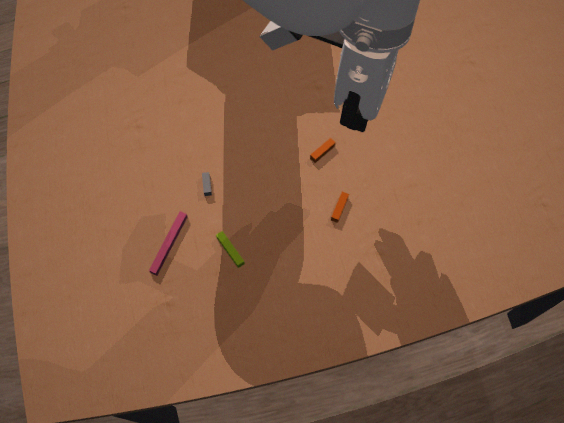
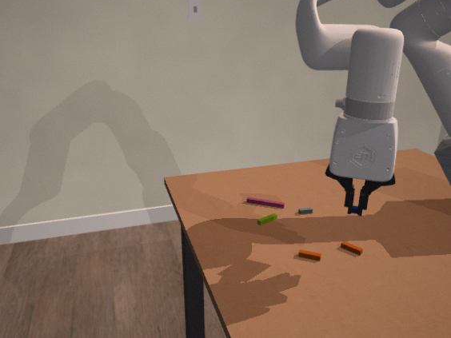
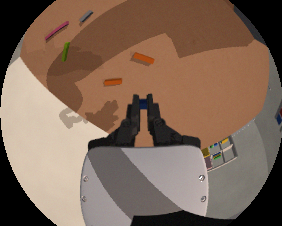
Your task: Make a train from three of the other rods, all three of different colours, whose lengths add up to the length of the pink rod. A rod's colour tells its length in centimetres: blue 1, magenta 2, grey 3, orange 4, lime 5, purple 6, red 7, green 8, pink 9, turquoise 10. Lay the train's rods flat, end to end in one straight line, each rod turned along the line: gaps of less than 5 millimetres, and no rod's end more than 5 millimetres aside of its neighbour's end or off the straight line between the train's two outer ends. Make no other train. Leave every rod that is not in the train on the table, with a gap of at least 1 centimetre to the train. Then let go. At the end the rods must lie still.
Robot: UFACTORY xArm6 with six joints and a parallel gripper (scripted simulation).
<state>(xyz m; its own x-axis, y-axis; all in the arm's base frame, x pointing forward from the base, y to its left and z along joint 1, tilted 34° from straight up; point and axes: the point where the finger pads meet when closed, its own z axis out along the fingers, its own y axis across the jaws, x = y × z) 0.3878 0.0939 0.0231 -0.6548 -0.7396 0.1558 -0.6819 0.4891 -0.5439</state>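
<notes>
Now: the grey rod 190 mm to the right of my hand, 120 mm below it and 30 mm behind it. Also, from my hand: lime rod 190 mm to the right, 120 mm below, 60 mm ahead; then pink rod 260 mm to the right, 120 mm below, 30 mm ahead; then blue rod 20 mm below.
</notes>
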